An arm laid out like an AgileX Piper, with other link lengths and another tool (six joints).
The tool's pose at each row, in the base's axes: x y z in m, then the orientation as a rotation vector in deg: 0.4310, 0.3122, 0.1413, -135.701, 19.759, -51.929; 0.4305, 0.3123, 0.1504, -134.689, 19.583, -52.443; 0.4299, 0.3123, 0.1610, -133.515, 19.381, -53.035; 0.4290, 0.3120, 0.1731, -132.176, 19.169, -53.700; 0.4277, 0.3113, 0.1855, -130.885, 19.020, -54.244; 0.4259, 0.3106, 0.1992, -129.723, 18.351, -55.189; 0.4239, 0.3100, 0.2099, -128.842, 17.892, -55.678; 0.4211, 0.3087, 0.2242, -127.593, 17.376, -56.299; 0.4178, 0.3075, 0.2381, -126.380, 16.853, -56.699; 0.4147, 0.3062, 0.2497, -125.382, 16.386, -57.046; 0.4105, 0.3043, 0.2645, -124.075, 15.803, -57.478; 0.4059, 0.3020, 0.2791, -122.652, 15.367, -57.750
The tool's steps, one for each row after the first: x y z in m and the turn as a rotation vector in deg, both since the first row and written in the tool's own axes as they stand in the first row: 0.0044, -0.0055, -0.0058, 0.876, 0.480, 0.086; 0.0095, -0.0118, -0.0126, 1.889, 1.040, 0.184; 0.0154, -0.0187, -0.0207, 3.035, 1.683, 0.308; 0.0213, -0.0255, -0.0294, 4.134, 2.253, 0.489; 0.0275, -0.0331, -0.0392, 5.227, 2.973, 0.159; 0.0319, -0.0389, -0.0472, 6.075, 3.372, 0.009; 0.0379, -0.0463, -0.0583, 7.241, 3.923, -0.099; 0.0433, -0.0535, -0.0695, 8.417, 4.313, -0.157; 0.0477, -0.0593, -0.0791, 9.391, 4.642, -0.239; 0.0532, -0.0665, -0.0917, 10.659, 5.068, -0.325; 0.0585, -0.0732, -0.1046, 12.009, 5.441, -0.228
